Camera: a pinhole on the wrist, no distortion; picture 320 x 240 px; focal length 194.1 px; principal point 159.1 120.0 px. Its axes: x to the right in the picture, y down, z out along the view. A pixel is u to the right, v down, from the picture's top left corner.
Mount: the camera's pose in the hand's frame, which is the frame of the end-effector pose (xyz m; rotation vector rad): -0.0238 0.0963 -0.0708 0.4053 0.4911 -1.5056
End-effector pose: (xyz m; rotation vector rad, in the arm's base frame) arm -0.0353 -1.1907 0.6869 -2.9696 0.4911 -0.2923
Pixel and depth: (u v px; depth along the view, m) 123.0 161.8 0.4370
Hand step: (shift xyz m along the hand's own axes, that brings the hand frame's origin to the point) 0.0949 -0.0692 0.3354
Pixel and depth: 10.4 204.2 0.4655
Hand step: 0.2037 0.1501 0.5036
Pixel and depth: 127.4 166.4 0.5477
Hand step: 0.1379 -0.1211 0.4309
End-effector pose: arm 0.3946 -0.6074 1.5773 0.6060 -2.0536 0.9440
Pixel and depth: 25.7 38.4 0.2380
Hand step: -0.1104 0.1015 0.2223
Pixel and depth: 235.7 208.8 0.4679
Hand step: 0.2168 -0.3054 0.2113
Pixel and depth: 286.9 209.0 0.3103
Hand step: 0.1362 -0.2388 0.0718
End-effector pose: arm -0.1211 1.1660 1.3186 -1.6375 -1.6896 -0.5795
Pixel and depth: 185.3 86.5 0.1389
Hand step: -0.0398 0.0045 0.0366
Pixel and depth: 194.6 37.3 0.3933
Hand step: -0.1686 -0.1826 0.2278
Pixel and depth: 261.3 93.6 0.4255
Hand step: -0.0570 -0.3243 0.1671
